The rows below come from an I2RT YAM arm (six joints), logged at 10 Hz.
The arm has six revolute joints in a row. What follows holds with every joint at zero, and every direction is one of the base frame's.
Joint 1 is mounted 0.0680 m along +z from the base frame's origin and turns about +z.
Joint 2 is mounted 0.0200 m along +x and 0.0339 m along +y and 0.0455 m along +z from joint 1 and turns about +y.
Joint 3 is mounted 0.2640 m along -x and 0.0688 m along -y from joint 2 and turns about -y.
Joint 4 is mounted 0.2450 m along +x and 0.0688 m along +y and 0.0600 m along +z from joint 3 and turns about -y.
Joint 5 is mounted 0.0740 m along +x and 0.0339 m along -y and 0.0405 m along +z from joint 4 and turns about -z.
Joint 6 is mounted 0.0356 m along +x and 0.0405 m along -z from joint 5 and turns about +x.
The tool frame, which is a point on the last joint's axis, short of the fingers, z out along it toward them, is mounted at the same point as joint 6; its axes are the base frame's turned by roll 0.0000, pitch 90.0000 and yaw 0.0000 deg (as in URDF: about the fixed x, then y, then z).
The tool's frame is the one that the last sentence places.
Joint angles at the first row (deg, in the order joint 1, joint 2, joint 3, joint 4, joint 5, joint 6):
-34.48, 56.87, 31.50, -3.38, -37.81, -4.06
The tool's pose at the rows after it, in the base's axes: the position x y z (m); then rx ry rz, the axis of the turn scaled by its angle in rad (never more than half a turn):
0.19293, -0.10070, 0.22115, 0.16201, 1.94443, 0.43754
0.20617, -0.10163, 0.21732, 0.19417, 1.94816, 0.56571
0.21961, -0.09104, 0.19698, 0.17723, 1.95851, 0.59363
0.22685, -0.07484, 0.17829, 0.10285, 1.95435, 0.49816
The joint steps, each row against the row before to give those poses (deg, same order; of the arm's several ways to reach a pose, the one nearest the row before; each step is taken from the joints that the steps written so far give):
0.36, 3.05, -2.03, 4.72, -6.50, 6.38
1.34, 4.48, 1.41, 2.23, -2.99, 4.69
4.17, 4.54, -2.76, 8.20, 2.15, 2.22
4.98, 2.83, -4.01, 9.43, 6.23, -2.14

